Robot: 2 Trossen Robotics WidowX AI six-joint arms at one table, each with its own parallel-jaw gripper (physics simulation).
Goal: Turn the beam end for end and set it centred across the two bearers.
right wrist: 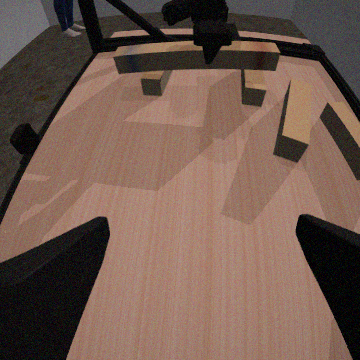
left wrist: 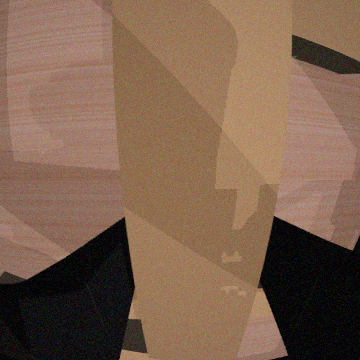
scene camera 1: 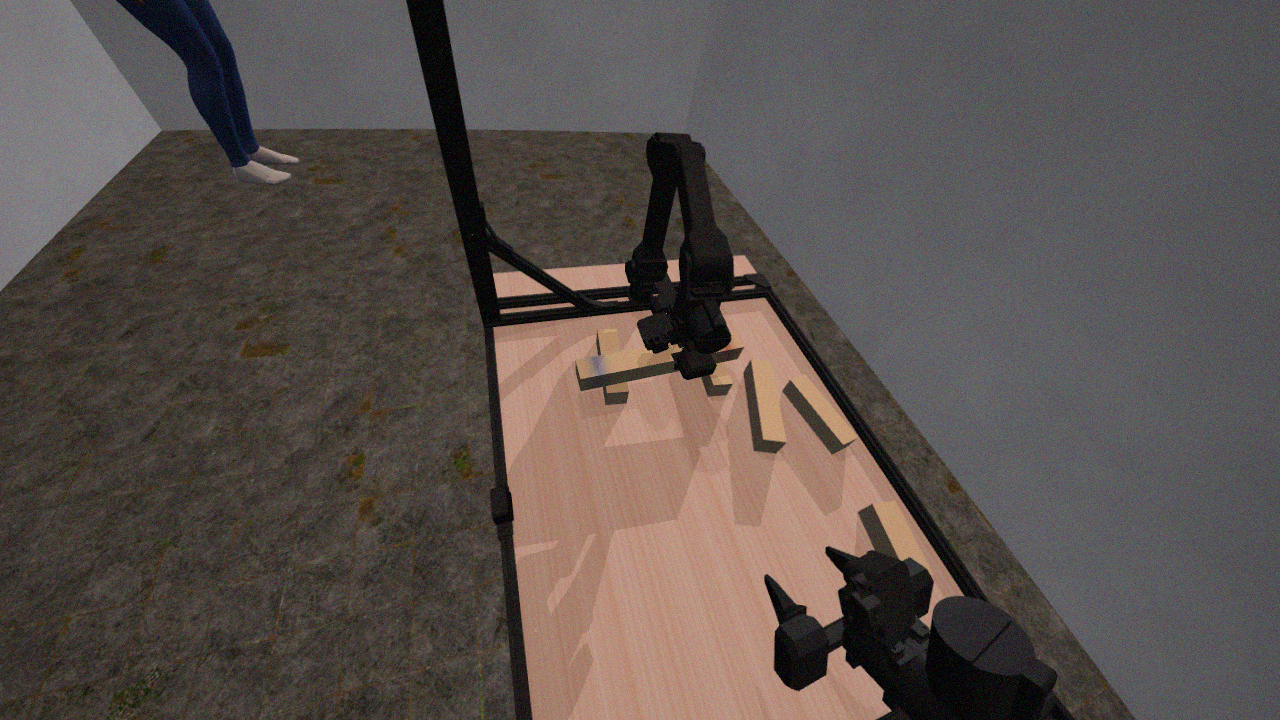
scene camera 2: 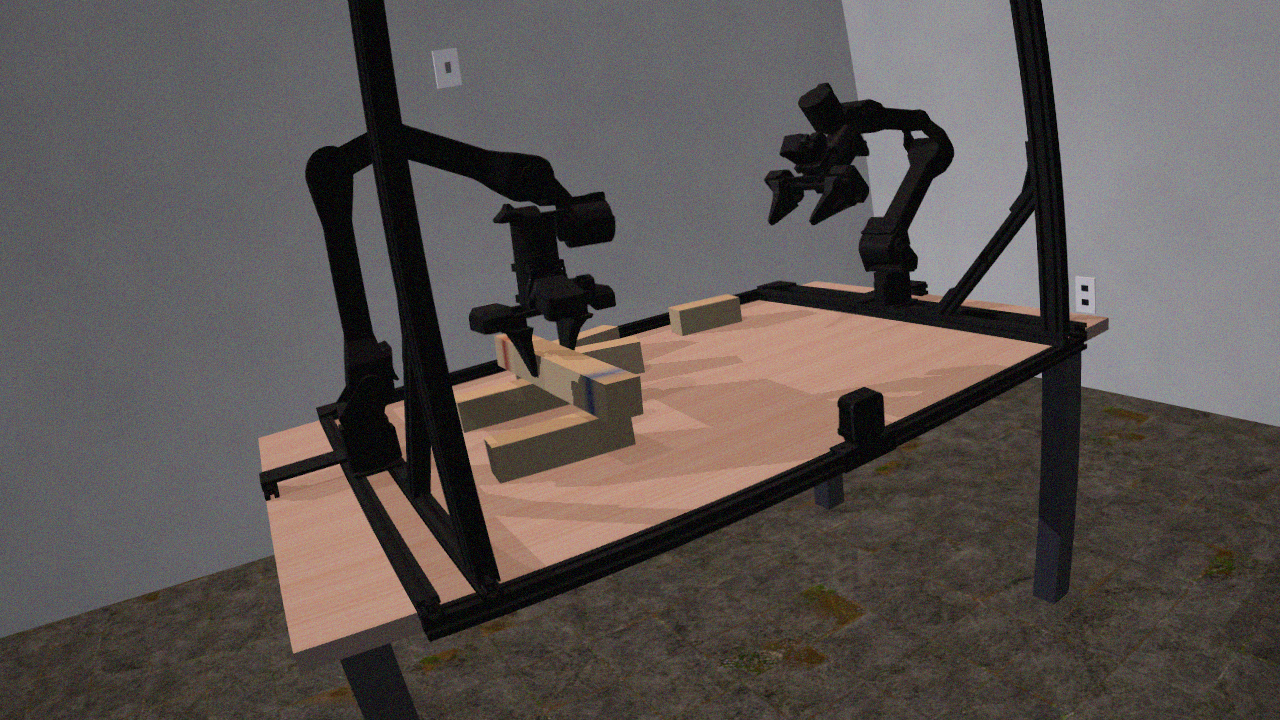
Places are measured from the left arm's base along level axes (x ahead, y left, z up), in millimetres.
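Pixels of known places: left gripper, fingertip midpoint: (right wrist: 206, 57) (left wrist: 192, 217) (scene camera 1: 672, 359) (scene camera 2: 551, 372); right gripper, fingertip midpoint: (right wrist: 204, 225) (scene camera 1: 796, 563) (scene camera 2: 790, 223); left arm's base, origin of the base link: (scene camera 1: 639, 295) (scene camera 2: 374, 465); right arm's base, origin of the base link: (scene camera 2: 894, 303).
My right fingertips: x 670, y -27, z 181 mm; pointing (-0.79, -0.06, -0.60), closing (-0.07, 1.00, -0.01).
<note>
For each thing: its top centre in the pictures, then the offset to it from my right fingertips. "spot": a spot on its surface instead.
- pale wooden beam, middle of its top: (left wrist: 212, 215) (scene camera 2: 554, 347) (scene camera 1: 664, 349) (right wrist: 195, 40) dx -413, dy -12, dz -87 mm
- bearer, middle of its top: (scene camera 2: 556, 423) (scene camera 1: 612, 358) (right wrist: 159, 60) dx -462, dy -99, dz -156 mm
- block, middle of its top: (scene camera 2: 703, 302) (scene camera 1: 901, 537) dx +11, dy +295, dz -153 mm
- black frame rail, surface spot: (scene camera 2: 717, 516) (scene camera 1: 490, 410) spot: dx -416, dy -352, dz -206 mm
- upright post, surface spot: (scene camera 2: 393, 179) spot: dx -646, dy -353, dz +148 mm
The pale wooden beam (scene camera 1: 631, 364) (scene camera 2: 581, 368) (left wrist: 170, 125) (right wrist: 175, 60) lies level across two bearers, on them or barely above; contact is unclear. In scene camera 1 its blue-marked end is at left and its red-marked end at right. One bearer (scene camera 1: 615, 394) (scene camera 2: 562, 449) (right wrist: 152, 86) is under the blue half, the other (scene camera 1: 719, 385) (scene camera 2: 508, 408) (right wrist: 254, 96) under the red half. The beam crosses near one end of each bearer. My left gripper (scene camera 2: 552, 356) (left wrist: 192, 217) is shut on the beam around its middle. My right gripper (scene camera 1: 799, 565) (scene camera 2: 793, 221) (right wrist: 204, 225) is open and empty, high above the table, away from the beam.
Two loose blocks (scene camera 1: 765, 407) (scene camera 1: 819, 414) (right wrist: 297, 112) (right wrist: 345, 132) lie beside the red end. Another block (scene camera 1: 890, 530) (scene camera 2: 705, 316) lies farther toward the right arm. A black frame rail (scene camera 1: 490, 402) (scene camera 2: 716, 510) edges the table, with an upright post (scene camera 1: 447, 134) (scene camera 2: 393, 179).
</note>
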